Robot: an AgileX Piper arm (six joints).
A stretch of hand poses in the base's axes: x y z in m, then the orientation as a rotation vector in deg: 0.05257 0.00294 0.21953 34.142 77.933 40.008; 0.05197 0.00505 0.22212 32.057 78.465 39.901; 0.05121 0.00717 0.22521 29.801 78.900 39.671; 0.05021 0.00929 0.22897 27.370 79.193 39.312; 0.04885 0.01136 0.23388 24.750 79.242 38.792; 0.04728 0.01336 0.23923 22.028 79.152 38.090; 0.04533 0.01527 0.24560 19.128 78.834 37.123; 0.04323 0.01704 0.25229 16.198 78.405 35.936; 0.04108 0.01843 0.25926 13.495 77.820 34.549; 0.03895 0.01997 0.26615 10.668 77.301 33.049; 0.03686 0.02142 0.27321 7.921 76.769 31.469; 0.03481 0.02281 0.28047 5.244 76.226 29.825
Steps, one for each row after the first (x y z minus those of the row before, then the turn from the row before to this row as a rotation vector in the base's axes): -0.00060 0.00211 0.00259 -1.522 -0.340 1.133; -0.00076 0.00212 0.00309 -1.689 -0.465 1.109; -0.00100 0.00212 0.00376 -1.853 -0.630 1.071; -0.00136 0.00207 0.00491 -2.029 -0.890 0.992; -0.00157 0.00200 0.00535 -2.181 -1.024 0.893; -0.00195 0.00191 0.00637 -2.417 -1.263 0.754; -0.00210 0.00177 0.00669 -2.553 -1.347 0.607; -0.00215 0.00139 0.00697 -2.498 -1.397 0.325; -0.00213 0.00154 0.00689 -2.672 -1.347 0.344; -0.00209 0.00145 0.00706 -2.673 -1.311 0.258; -0.00205 0.00139 0.00726 -2.671 -1.277 0.188
